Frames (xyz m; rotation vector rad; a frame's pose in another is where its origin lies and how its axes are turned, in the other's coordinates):
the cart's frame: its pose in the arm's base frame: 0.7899 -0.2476 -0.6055 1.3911 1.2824 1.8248
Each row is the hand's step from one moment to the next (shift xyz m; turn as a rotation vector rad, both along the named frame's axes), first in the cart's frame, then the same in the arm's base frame.
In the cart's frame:
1: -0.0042 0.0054 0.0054 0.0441 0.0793 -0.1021
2: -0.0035 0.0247 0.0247 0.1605 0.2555 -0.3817
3: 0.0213 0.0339 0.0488 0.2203 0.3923 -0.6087
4: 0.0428 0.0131 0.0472 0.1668 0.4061 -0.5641
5: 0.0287 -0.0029 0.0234 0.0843 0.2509 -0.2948
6: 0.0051 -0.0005 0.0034 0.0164 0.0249 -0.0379
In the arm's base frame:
1: 0.0072 -0.0037 0.0031 -0.0987 -0.0356 0.0875
2: 0.0276 -0.0042 0.0213 -0.3731 -0.1194 0.2885
3: 0.0427 0.0214 0.0413 -0.5848 -0.2133 0.4306
4: 0.0308 0.0473 0.0323 -0.5229 -0.2465 0.4204
5: 0.0113 0.0336 0.0110 -0.2668 -0.1477 0.2529
6: 0.0013 0.0057 0.0019 -0.0373 -0.0113 0.0284

